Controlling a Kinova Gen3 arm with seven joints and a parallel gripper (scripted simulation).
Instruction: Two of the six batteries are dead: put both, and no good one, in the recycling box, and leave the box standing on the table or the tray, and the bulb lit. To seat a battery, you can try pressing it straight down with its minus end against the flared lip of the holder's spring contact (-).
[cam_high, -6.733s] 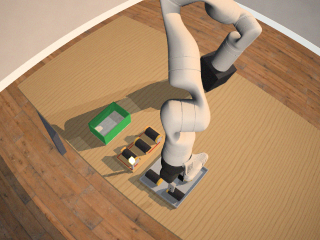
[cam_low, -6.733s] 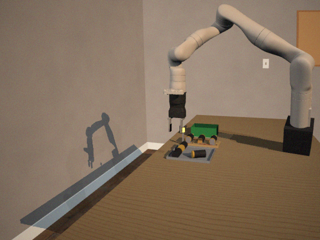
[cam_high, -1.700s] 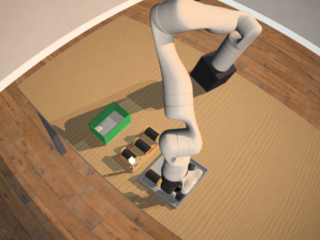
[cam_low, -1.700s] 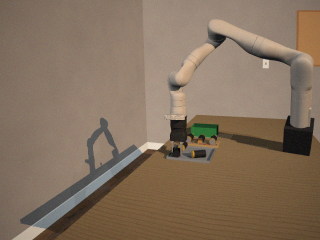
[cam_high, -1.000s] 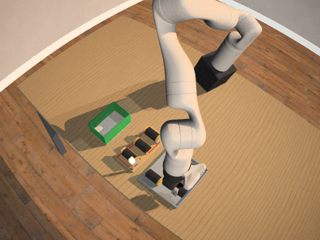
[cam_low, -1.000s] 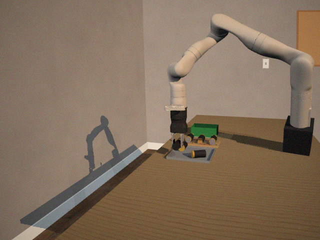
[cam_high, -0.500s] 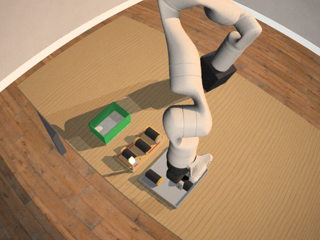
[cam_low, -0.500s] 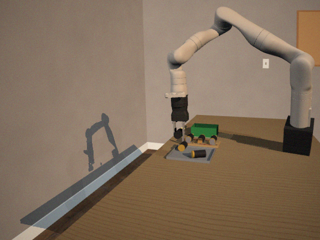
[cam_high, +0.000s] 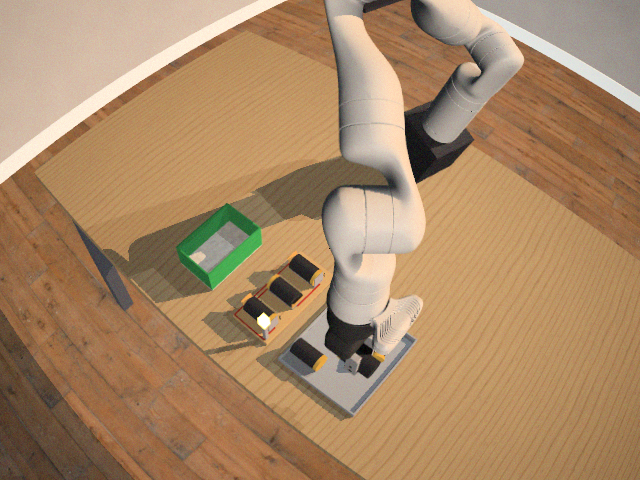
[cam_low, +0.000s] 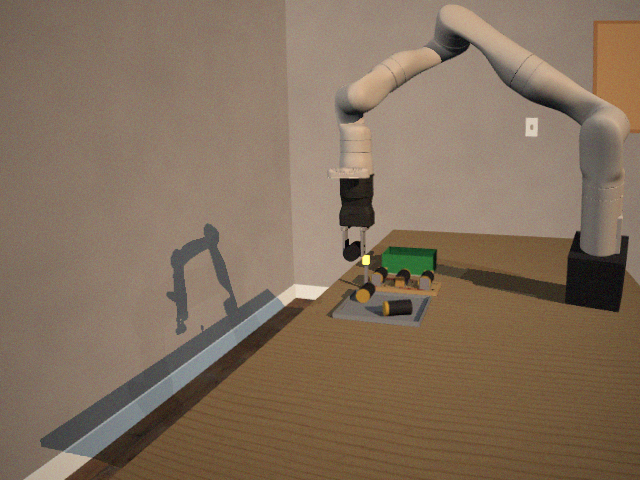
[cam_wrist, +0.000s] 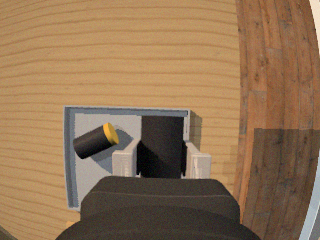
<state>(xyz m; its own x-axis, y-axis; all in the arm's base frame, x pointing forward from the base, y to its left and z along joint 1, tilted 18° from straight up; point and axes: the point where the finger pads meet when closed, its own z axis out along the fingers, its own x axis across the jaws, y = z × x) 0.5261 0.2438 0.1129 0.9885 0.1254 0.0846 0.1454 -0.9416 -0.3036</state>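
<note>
Right now my hand is 39 cm to the left of the green recycling box and 14 cm above it. Also, from my hand: grey tray 15 cm below, 6 cm to the right, 5 cm behind.
</note>
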